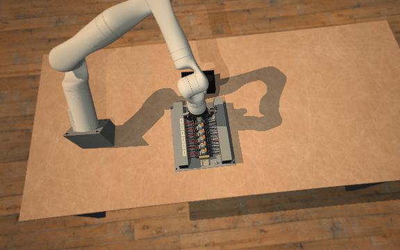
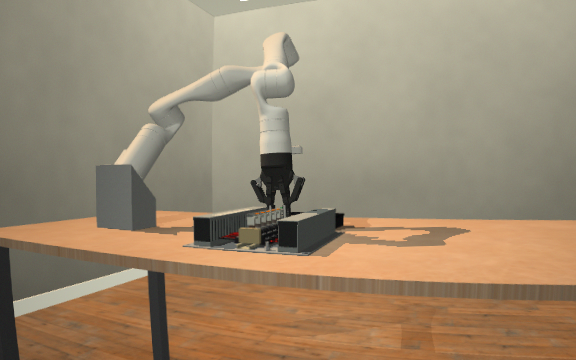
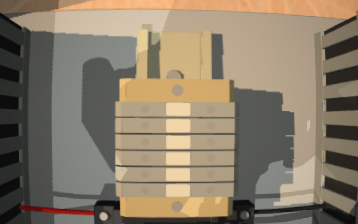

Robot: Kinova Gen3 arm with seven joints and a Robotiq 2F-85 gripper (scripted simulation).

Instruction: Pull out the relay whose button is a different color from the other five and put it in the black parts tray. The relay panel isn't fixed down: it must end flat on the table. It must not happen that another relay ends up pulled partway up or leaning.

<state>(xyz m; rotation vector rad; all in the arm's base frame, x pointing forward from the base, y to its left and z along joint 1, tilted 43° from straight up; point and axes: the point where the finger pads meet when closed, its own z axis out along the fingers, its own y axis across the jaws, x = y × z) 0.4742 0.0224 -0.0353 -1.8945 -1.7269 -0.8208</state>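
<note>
My hand is 50 mm to the left of the relay panel and 20 mm above it. Round my hand: black parts tray (30 mm ahead, 210 mm to the left, 40 mm below).
</note>
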